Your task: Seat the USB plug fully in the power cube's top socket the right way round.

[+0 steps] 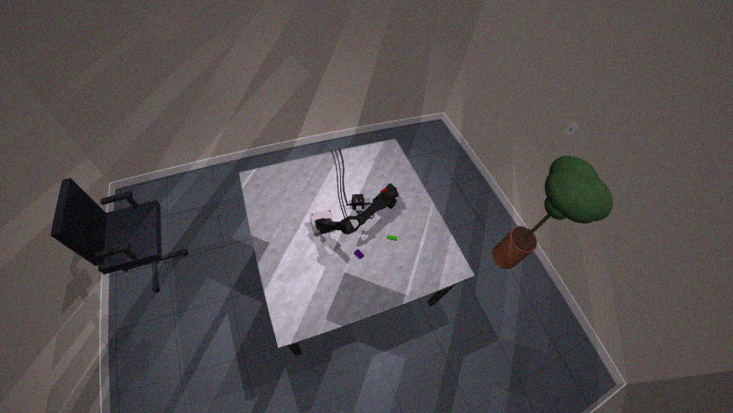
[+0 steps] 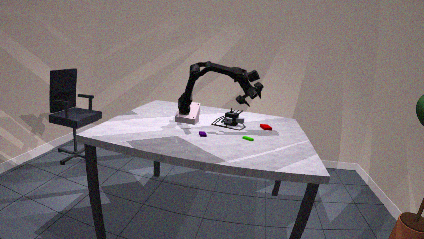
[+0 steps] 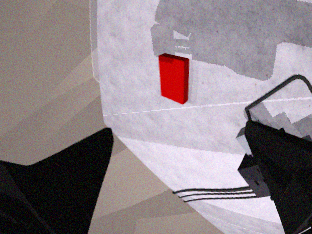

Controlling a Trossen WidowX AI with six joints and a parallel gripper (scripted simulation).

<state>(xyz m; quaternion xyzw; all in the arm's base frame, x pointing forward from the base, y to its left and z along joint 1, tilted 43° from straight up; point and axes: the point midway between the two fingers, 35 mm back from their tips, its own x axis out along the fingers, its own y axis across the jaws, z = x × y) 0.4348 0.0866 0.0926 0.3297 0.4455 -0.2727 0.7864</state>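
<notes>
The grey USB plug is 150 mm behind my gripper tip, 80 mm to the left of it and 90 mm below it. From my gripper tip the other things lie so: green block: 10 mm behind, 220 mm to the right, 180 mm below; red block: 100 mm ahead, 130 mm to the left, 180 mm below; USB socket: 150 mm behind, 80 mm to the left, 120 mm below.
</notes>
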